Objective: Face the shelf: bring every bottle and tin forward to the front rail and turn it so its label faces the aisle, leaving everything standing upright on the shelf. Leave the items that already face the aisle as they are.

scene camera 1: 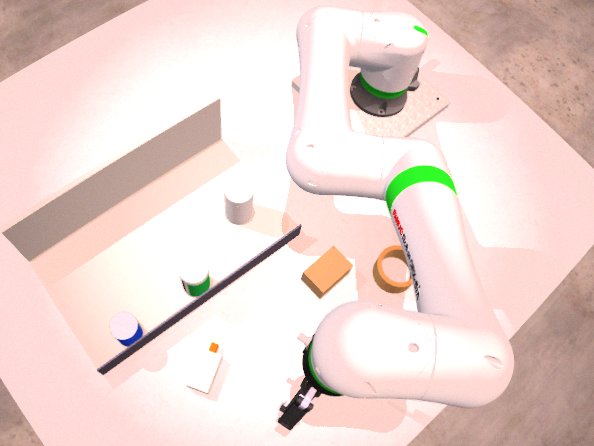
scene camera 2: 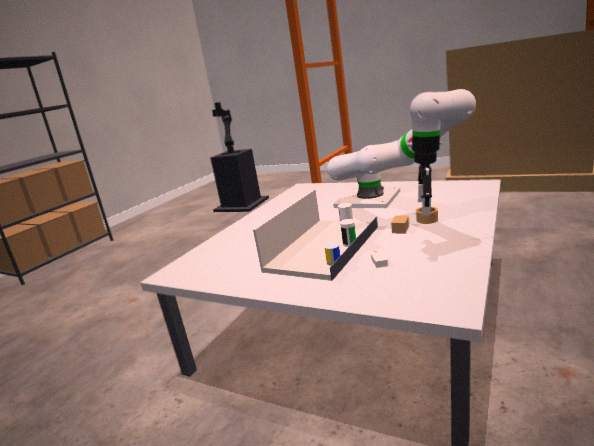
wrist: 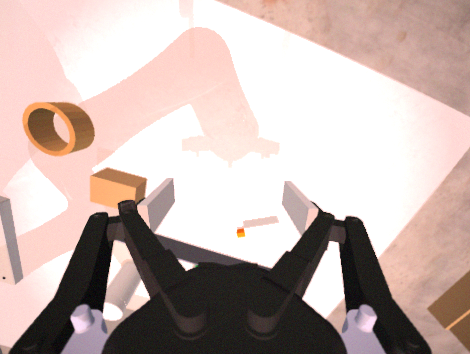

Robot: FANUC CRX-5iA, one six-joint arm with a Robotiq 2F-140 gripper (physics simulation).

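Pixels of known places: gripper, fingertip midpoint: [scene camera 2: 423,208] [wrist: 229,191]; arm's base, origin of the base link: [scene camera 1: 378,93] [scene camera 2: 370,194].
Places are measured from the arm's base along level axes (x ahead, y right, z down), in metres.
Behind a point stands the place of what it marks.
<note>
A plain white cylinder [scene camera 1: 239,209] @[y -0.037, x 0.508, z -0.076 m] [scene camera 2: 345,213] @[y -0.023, x 0.517, z -0.078 m] [wrist: 121,291] @[y -0.041, x 0.500, z -0.077 m] stands upright on the shelf, set back from the dark front rail [scene camera 1: 250,265] @[y -0.124, x 0.555, z -0.003 m] [scene camera 2: 354,249] @[y -0.110, x 0.709, z 0.005 m] [wrist: 200,250] @[y -0.116, x 0.645, z 0.016 m]. A thin reddish strip shows at its left edge in scene camera 2. A white-topped tin [scene camera 1: 198,284] @[y -0.106, x 0.677, z -0.086 m] [scene camera 2: 348,233] @[y -0.087, x 0.693, z -0.057 m] stands close behind the rail, green towards the rail, black on another side. A short tin [scene camera 1: 126,328] @[y -0.075, x 0.835, z -0.068 m] [scene camera 2: 332,254] @[y -0.076, x 0.862, z -0.044 m] stands near the rail's near end, blue towards the rail, yellow on another side. My gripper [scene camera 2: 424,200] @[y -0.379, x 0.658, z -0.148 m] [wrist: 229,191] @[y -0.379, x 0.658, z -0.148 m] is open and empty, above the table outside the rail.
An orange-brown block [scene camera 1: 327,272] @[y -0.249, x 0.452, z -0.024 m] [scene camera 2: 400,224] @[y -0.254, x 0.490, z -0.017 m] [wrist: 117,187] @[y -0.265, x 0.454, z -0.024 m] and a brown ring [scene camera 1: 380,270] @[y -0.323, x 0.365, z -0.024 m] [scene camera 2: 427,216] @[y -0.352, x 0.373, z -0.009 m] [wrist: 82,127] @[y -0.359, x 0.371, z -0.003 m] are on the table outside the rail. A flat white piece [scene camera 1: 206,372] @[y -0.230, x 0.772, z -0.002 m] [scene camera 2: 380,259] @[y -0.236, x 0.802, z -0.002 m] lies there by a small orange piece [scene camera 1: 214,347] @[y -0.202, x 0.726, z 0.005 m] [wrist: 240,232] @[y -0.206, x 0.725, z 0.006 m]. The shelf's tall back wall [scene camera 1: 125,175] @[y 0.179, x 0.637, z -0.086 m] [scene camera 2: 287,227] @[y 0.184, x 0.687, z -0.078 m] stands opposite.
</note>
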